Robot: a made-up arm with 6 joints. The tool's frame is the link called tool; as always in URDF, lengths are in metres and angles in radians.
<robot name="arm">
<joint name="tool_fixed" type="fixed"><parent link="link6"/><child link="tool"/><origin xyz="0 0 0" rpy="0 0 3.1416"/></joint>
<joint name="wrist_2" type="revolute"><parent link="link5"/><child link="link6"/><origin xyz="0.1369 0 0" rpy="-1.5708 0 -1.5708"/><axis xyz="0 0 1"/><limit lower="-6.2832" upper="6.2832"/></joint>
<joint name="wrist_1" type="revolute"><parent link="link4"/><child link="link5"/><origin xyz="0 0 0" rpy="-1.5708 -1.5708 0"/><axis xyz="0 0 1"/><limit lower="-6.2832" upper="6.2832"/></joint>
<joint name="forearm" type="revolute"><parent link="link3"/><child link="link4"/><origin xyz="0 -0.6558 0" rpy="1.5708 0 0"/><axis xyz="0 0 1"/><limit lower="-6.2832" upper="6.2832"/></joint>
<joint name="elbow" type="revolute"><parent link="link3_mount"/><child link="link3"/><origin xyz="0.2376 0 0" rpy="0 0 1.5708"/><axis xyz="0 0 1"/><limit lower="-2.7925" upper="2.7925"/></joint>
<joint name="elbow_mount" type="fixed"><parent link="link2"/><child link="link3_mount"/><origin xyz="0.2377 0 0"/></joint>
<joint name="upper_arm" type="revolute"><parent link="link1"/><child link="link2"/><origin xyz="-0.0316 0 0" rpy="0 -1.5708 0"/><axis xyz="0 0 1"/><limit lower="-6.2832" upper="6.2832"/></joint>
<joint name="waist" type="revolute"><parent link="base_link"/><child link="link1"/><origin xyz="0 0 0.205" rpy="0 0 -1.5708"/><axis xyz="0 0 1"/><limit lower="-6.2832" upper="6.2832"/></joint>
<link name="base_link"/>
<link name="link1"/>
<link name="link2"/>
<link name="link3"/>
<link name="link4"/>
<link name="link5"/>
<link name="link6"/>
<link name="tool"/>
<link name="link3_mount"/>
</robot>
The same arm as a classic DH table. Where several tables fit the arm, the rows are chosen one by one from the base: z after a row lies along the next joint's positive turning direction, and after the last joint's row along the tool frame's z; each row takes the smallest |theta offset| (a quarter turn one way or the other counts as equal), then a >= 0, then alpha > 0; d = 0 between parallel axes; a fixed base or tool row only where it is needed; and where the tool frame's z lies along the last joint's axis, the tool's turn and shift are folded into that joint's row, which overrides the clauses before.
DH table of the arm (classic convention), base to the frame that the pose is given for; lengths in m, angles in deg. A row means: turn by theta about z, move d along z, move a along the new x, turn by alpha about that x. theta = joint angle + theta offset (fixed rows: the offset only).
waist: a 0.0000; alpha -90.00; d 0.2050; theta offset 0.00
upper_arm: a 0.4753; alpha 0.00; d 0.0000; theta offset -90.00
elbow: a 0.0000; alpha 90.00; d 0.0316; theta offset 90.00
forearm: a 0.0000; alpha -90.00; d 0.6558; theta offset 0.00
wrist_1: a 0.0000; alpha 90.00; d 0.0000; theta offset 0.00
wrist_2: a 0.0000; alpha 0.00; d 0.1369; theta offset 0.00
Joint limits (deg, base to tool): -360.00..360.00 -360.00..360.00 -160.00..160.00 -360.00..360.00 -360.00..360.00 -360.00..360.00

